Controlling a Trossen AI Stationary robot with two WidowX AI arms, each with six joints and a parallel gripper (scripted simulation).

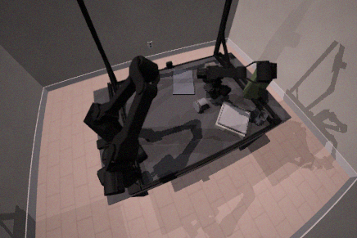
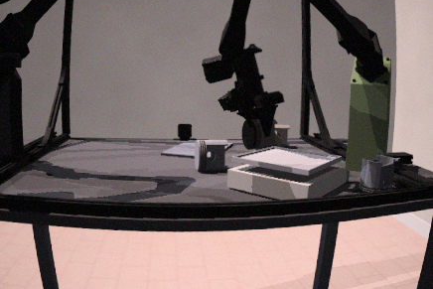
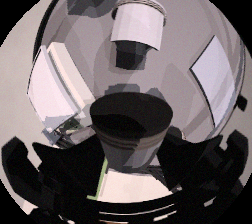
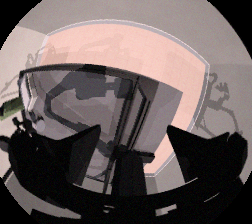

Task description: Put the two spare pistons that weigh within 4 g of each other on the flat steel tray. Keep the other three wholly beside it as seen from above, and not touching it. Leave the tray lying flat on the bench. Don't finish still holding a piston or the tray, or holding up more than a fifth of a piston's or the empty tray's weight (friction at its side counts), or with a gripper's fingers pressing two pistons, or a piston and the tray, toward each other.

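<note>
The white scale pan is 20 cm ahead of my left hand, 6 cm below it and 3 cm to the left of it. From my left hand the other things lie so: flat grey steel tray (21 cm behind, 14 cm to the right, 10 cm below); piston (26 cm behind, 10 cm to the left, 7 cm below).
</note>
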